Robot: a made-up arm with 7 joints.
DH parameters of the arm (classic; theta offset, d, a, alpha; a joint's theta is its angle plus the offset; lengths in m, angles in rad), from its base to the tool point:
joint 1: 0 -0.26 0.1 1.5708
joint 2: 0 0.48 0.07 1.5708
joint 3: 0 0.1 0.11 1.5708
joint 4: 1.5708 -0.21 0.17 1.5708
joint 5: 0 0.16 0.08 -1.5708
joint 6: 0 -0.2 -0.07 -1.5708
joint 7: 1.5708 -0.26 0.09 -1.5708
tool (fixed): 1.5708 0.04 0 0
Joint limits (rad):
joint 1: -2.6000..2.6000
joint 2: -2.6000..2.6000
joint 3: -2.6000..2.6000
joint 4: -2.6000..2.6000
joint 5: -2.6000..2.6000
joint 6: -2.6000..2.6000
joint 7: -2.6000..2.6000
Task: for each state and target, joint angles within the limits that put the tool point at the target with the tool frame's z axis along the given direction. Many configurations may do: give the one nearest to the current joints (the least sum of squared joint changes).
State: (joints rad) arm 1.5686 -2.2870 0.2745 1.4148 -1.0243 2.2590 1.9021
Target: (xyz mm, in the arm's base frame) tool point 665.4 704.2 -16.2 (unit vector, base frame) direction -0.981 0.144 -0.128
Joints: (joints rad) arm 1.9996 -2.6000 0.7636 1.9741 -1.2660 2.5799 1.6051
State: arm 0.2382 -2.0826 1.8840 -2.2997 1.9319 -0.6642 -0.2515
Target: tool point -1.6 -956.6 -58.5 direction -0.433 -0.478 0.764
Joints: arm -0.6300 -1.7780 1.9123 -2.0782 1.9241 -0.7402 -0.4447
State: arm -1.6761 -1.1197 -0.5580 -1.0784 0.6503 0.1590 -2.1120
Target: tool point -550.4 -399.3 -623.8 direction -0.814 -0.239 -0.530
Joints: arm -2.3740 -0.6981 -1.2651 -0.9033 -0.1119 -0.0571 -1.5566
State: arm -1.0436 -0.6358 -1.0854 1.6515 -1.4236 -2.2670 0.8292
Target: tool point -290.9 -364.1 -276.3 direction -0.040 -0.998 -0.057
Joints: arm -1.2347 -0.3838 -1.6336 1.3454 -2.3156 -2.3756 0.9879
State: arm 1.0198 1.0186 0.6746 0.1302 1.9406 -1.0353 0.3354
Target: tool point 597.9 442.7 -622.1 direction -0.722 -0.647 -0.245
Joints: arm 1.3689 1.1411 1.0454 0.4899 2.2193 -1.5259 0.2492
